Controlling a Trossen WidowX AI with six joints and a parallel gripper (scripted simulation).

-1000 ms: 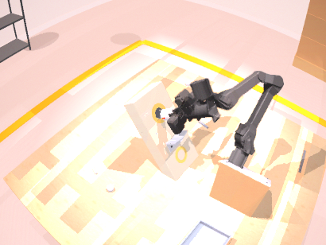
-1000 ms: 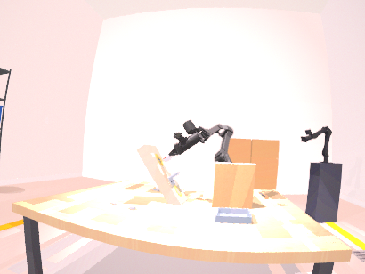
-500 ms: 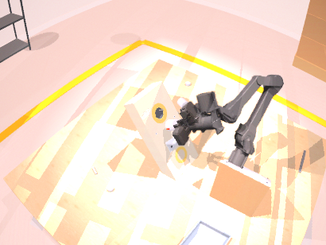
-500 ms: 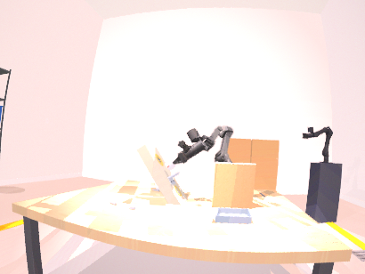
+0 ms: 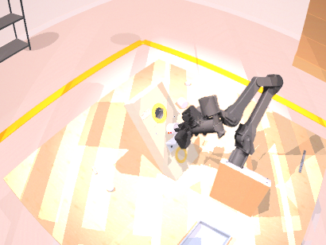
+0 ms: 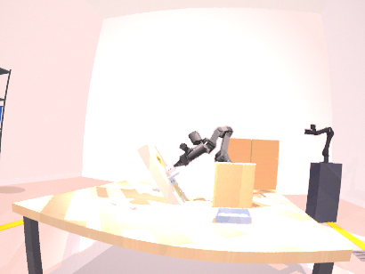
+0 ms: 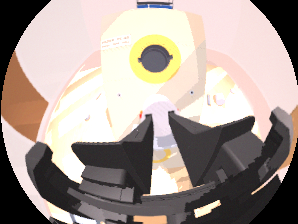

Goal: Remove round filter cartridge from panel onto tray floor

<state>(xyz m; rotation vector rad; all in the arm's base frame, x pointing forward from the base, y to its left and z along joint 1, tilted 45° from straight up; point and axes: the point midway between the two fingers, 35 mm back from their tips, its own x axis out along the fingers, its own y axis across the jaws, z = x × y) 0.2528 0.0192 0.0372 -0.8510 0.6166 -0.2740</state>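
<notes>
The round filter cartridge lies 10 mm ahead of my gripper tip and 20 mm below it. Also, from my gripper tip: grey-blue tray (330 mm behind, 300 mm to the left, 190 mm below); service panel (50 mm ahead, 50 mm below).
</notes>
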